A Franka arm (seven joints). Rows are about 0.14 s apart.
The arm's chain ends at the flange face. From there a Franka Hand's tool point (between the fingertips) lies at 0.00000 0.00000 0.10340 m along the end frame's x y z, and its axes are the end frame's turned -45 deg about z.
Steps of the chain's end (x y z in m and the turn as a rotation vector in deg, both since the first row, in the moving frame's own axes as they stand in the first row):
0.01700 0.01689 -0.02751 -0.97 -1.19 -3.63
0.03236 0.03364 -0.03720 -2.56 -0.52 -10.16
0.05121 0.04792 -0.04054 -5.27 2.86 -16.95
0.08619 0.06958 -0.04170 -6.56 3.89 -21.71
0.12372 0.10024 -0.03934 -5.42 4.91 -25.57
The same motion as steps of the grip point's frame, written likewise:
-0.00269 0.02377 -0.02755 0.16 -1.53 -3.63
-0.00458 0.04961 -0.03731 -1.44 -2.18 -10.16
0.00082 0.08075 -0.04110 -5.75 -1.70 -16.95
0.01092 0.12376 -0.04260 -7.39 -1.89 -21.71
0.01886 0.17122 -0.04017 -7.30 -0.36 -25.57

